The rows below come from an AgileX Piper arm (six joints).
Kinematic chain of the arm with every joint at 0, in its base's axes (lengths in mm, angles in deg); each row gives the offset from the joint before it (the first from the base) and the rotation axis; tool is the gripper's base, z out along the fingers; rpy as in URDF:
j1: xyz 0 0 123 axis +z
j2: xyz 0 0 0 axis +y
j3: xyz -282.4 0 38.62 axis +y
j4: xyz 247.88 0 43.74 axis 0.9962 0 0.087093
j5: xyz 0 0 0 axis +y
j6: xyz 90.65 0 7.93 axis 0.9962 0 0.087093
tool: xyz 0 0 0 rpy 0 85.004 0
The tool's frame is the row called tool.
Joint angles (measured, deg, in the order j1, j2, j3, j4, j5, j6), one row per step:
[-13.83 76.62 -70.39 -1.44 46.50 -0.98]
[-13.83 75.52 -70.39 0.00 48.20 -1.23]
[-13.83 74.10 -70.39 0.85 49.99 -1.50]
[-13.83 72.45 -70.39 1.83 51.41 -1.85]
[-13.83 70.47 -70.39 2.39 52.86 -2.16]
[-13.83 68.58 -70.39 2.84 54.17 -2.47]
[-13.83 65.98 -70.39 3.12 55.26 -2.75]
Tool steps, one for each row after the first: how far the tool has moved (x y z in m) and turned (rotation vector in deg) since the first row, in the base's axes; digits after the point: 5 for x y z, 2 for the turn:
[-0.00593 0.00317 0.00358 1.38 0.28 0.15]
[-0.01350 0.00610 0.00849 2.12 0.48 0.37]
[-0.02169 0.00939 0.01468 2.78 0.08 0.71]
[-0.03161 0.01260 0.02202 2.99 -0.53 1.05]
[-0.04123 0.01562 0.02876 3.07 -1.15 1.40]
[-0.05410 0.01922 0.03822 2.76 -2.63 1.74]

